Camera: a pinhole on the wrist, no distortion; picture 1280 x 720 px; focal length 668.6 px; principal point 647.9 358.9 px. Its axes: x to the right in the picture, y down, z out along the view. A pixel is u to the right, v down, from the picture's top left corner.
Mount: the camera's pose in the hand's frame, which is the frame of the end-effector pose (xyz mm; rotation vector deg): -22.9 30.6 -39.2 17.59 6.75 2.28
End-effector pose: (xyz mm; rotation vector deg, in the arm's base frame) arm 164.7 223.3 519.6 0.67 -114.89 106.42
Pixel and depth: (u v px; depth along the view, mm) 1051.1 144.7 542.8
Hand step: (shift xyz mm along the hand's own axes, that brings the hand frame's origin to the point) 371.7 -278.7 385.8
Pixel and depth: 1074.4 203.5 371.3
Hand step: 259.2 -149.2 260.0
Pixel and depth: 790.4 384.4 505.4
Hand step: 145.1 -96.1 433.2
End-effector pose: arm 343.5 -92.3 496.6 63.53 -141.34 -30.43
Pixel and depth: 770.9 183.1 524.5
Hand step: 139.6 -252.1 404.7
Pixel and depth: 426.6 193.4 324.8
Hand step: -88.3 -149.3 255.6
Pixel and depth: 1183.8 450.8 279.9
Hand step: 233.0 -3.7 212.8
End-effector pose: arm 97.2 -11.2 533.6 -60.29 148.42 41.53
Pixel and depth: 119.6 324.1 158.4
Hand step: -127.6 -31.8 121.9
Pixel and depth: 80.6 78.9 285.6
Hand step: -226.1 -182.6 221.3
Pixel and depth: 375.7 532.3 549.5
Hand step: -181.0 -10.8 548.7
